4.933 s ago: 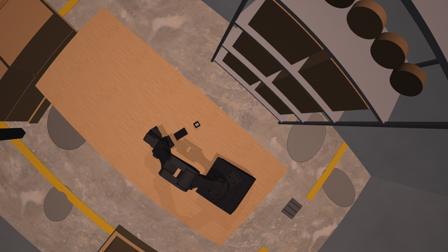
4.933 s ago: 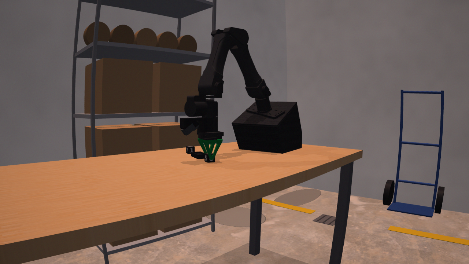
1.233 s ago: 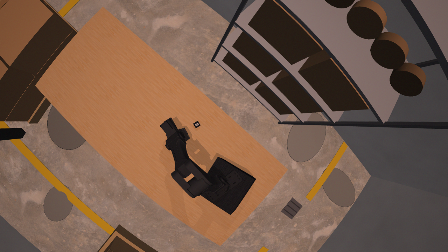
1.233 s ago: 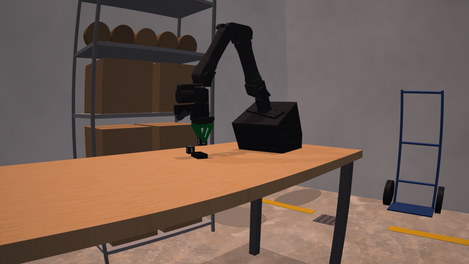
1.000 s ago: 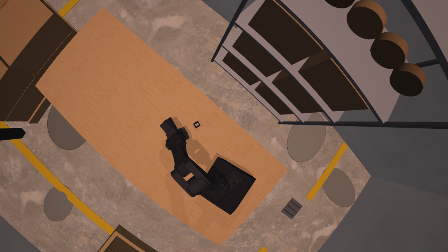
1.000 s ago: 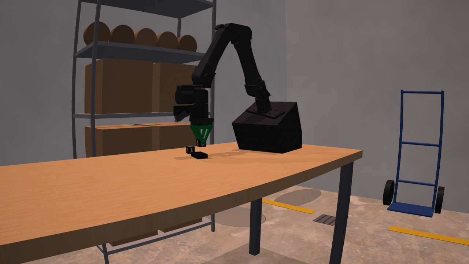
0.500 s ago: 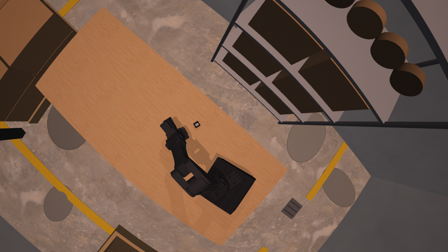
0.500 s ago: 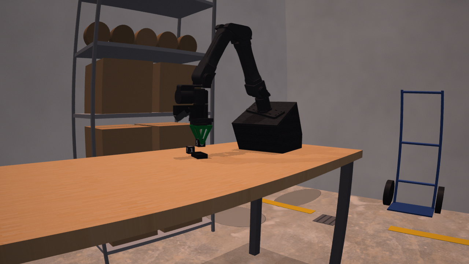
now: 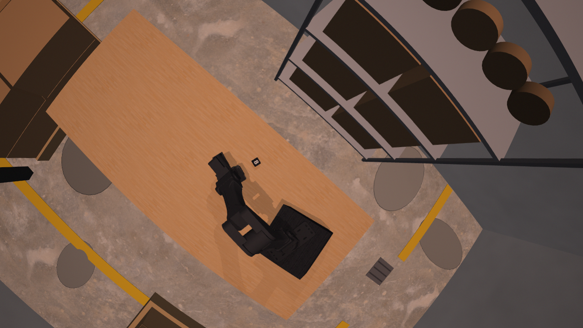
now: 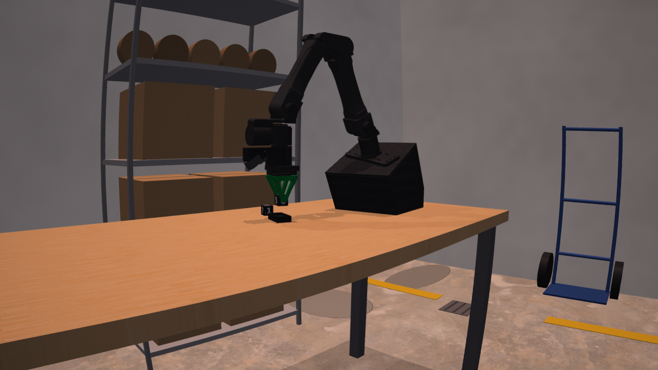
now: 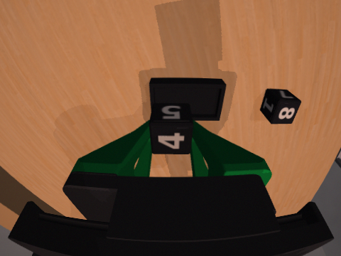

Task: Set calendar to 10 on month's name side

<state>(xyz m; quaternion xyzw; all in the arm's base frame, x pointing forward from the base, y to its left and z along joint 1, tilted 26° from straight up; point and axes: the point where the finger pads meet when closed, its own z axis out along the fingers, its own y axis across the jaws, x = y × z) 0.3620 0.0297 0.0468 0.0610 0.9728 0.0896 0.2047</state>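
The black tray is 20 mm to the right of my hand and 50 mm below it.
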